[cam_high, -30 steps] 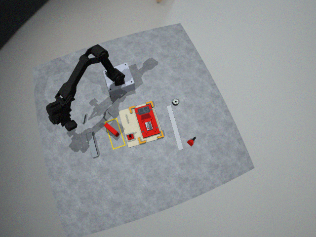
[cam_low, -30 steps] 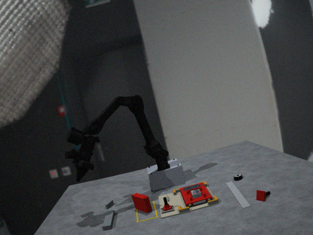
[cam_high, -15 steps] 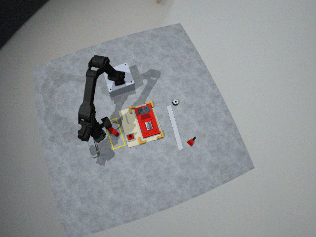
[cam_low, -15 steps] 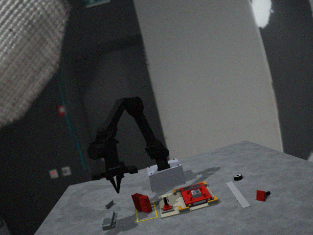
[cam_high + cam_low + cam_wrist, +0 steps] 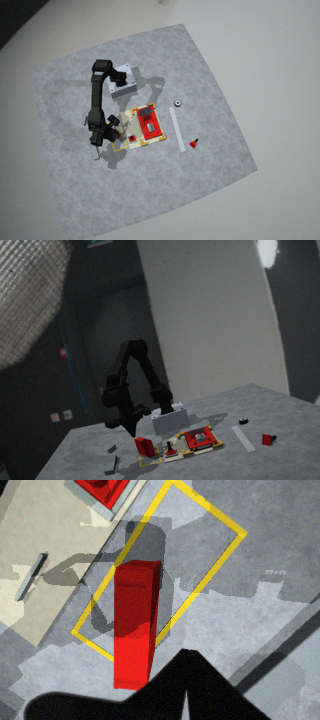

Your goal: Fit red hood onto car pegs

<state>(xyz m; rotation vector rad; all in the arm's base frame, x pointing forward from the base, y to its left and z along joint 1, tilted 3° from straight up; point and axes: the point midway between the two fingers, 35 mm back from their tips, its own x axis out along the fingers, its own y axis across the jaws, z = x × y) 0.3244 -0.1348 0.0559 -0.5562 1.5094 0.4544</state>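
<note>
Now: the red hood 3 cm behind my gripper tip, 2 cm to the left of it and 6 cm below it. From my gripper tip the other things lie so: white strip (4 cm ahead, 42 cm to the left, 10 cm below); grey engine block (26 cm to the left, 7 cm below); long grey block (3 cm ahead, 12 cm to the right, 9 cm below).
</note>
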